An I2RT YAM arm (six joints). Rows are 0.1 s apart.
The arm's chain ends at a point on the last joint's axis. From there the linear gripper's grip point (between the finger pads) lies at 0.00 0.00 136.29 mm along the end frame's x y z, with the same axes.
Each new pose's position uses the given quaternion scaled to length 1; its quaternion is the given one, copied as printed.
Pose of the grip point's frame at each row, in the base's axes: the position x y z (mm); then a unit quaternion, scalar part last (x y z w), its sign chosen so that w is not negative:
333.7 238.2 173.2 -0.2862 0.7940 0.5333 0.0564
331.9 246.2 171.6 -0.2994 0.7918 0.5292 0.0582
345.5 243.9 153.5 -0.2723 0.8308 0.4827 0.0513
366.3 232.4 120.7 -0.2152 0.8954 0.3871 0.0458
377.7 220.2 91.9 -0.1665 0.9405 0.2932 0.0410
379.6 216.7 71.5 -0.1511 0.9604 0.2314 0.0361
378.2 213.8 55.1 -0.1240 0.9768 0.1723 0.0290
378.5 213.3 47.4 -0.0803 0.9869 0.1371 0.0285
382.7 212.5 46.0 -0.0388 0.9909 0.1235 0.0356
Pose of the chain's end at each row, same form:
363.1 118.4 231.1 -0.2862 0.7940 0.5333 0.0564
362.5 127.2 230.6 -0.2994 0.7918 0.5292 0.0582
369.7 130.8 225.6 -0.2723 0.8308 0.4827 0.0513
377.8 135.2 215.6 -0.2152 0.8954 0.3871 0.0458
380.5 143.2 204.3 -0.1665 0.9405 0.2932 0.0410
379.7 154.6 192.8 -0.1511 0.9604 0.2314 0.0361
376.3 166.9 183.1 -0.1240 0.9768 0.1723 0.0290
373.8 175.8 178.3 -0.0803 0.9869 0.1371 0.0285
374.4 178.8 177.8 -0.0388 0.9909 0.1235 0.0356

